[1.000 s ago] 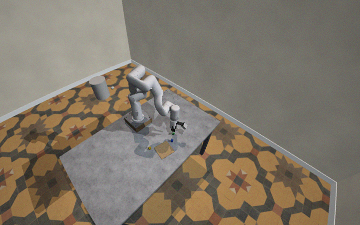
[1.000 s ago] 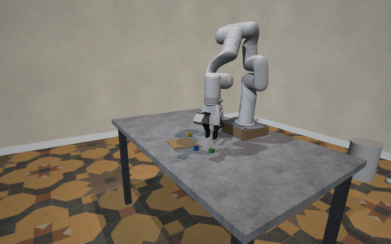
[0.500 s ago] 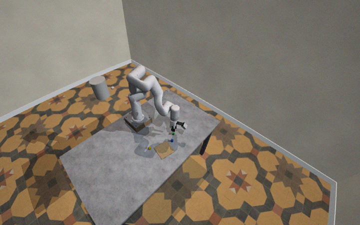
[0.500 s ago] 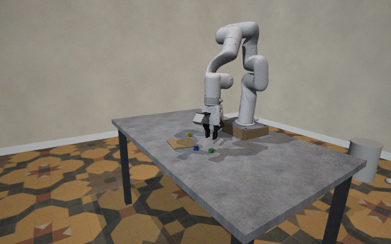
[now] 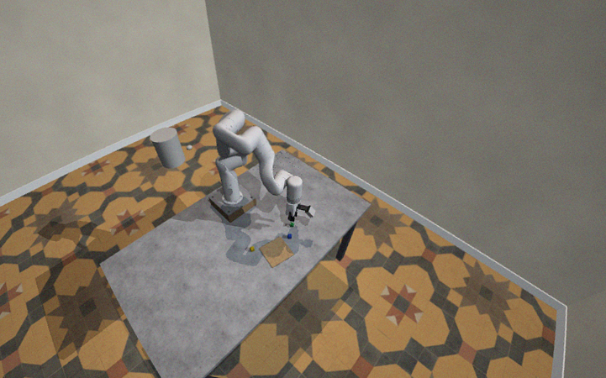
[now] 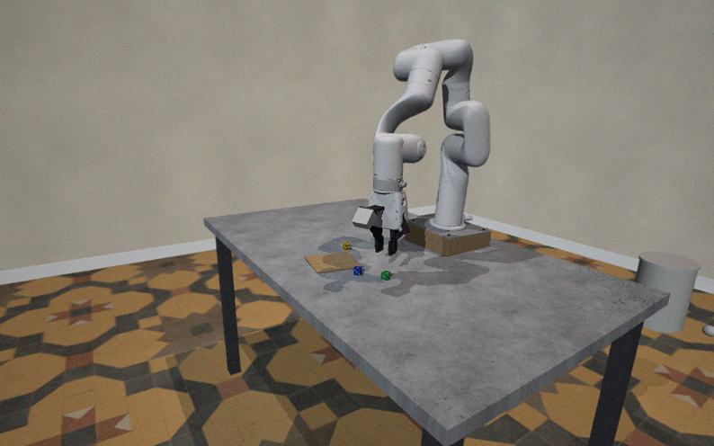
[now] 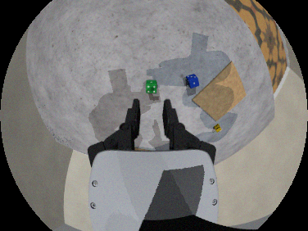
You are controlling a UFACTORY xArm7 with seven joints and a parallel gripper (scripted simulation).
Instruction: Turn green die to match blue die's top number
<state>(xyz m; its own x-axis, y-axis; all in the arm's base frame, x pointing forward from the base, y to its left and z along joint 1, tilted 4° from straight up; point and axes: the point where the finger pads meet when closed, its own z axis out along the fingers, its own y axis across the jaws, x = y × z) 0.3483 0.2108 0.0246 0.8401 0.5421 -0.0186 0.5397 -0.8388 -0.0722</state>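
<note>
The green die lies 9 cm below my hand. From my hand the other things lie so: yellow die (28 cm to the right, 9 cm below); tan mat (17 cm to the right, 9 cm below, 9 cm ahead); blue die (9 cm below, 6 cm to the right, 6 cm ahead).
</note>
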